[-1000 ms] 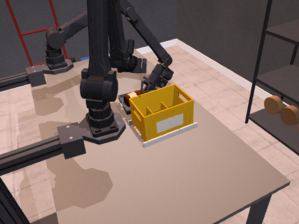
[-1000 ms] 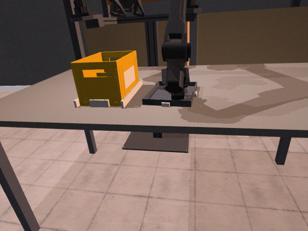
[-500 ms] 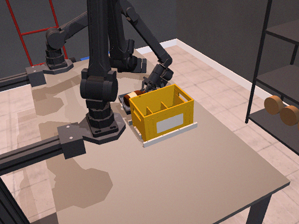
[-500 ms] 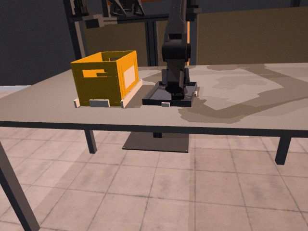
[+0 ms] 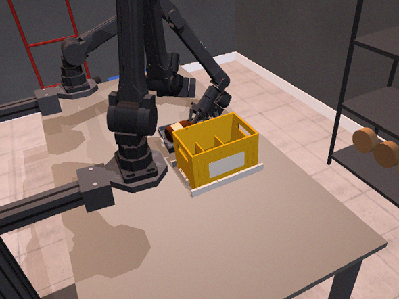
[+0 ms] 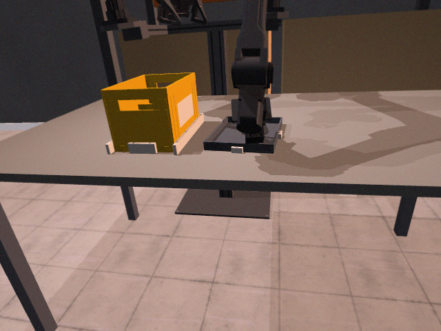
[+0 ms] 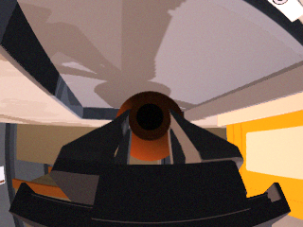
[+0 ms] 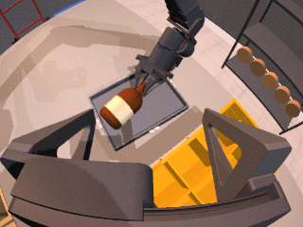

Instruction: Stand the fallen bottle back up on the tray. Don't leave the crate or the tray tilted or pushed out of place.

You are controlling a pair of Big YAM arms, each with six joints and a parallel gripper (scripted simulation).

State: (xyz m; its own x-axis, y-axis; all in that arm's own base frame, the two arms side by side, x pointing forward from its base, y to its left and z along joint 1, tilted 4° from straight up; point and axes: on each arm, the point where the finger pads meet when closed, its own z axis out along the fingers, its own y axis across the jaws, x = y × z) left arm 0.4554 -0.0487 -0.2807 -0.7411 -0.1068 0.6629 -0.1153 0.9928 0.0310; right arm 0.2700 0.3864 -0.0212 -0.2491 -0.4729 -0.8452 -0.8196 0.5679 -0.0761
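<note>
Right now my left hand is 2 cm past the dark tray, 1 cm to the left of it and 3 cm above it. Also, from my left hand: yellow crate: 5 cm behind, 28 cm to the right, 4 cm above; brown bottle: 5 cm behind.
</note>
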